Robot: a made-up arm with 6 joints.
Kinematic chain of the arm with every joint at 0, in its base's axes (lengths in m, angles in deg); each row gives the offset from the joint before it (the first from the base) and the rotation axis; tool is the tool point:
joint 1: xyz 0 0 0.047 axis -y
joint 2: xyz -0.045 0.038 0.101 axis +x
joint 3: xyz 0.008 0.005 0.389 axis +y
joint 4: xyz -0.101 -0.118 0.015 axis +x
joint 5: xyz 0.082 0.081 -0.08 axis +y
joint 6: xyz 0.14 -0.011 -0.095 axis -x
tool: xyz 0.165 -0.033 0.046
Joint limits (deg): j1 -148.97..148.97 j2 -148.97..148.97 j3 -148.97..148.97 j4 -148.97..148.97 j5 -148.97..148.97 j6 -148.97..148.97
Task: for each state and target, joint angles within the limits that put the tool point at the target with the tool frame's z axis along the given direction. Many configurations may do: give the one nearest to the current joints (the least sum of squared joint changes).
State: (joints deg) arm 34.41 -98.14 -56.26 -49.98 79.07 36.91
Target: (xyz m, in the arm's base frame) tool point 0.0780 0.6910 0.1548 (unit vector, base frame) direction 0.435 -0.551 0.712
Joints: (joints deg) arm 46.79 -135.98 -38.80 -102.83 34.12 55.23
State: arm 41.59 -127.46 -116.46 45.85 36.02 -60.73
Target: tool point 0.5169 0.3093 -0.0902 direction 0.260 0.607 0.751
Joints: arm 70.23 -145.93 -124.33 37.97 26.23 -113.14
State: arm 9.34 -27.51 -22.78 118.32 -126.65 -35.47
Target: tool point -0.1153 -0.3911 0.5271 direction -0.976 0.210 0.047
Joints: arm 5.49 12.44 8.58 83.45 -103.89 -1.53
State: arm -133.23 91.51 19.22 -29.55 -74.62 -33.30
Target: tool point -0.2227 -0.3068 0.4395 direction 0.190 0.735 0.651
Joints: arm -142.19 139.72 -6.46 -2.08 -103.76 -54.43
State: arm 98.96 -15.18 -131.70 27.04 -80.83 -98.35
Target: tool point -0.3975 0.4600 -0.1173 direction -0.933 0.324 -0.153
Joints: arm 74.02 -57.66 -114.51 -21.31 -80.48 -147.65
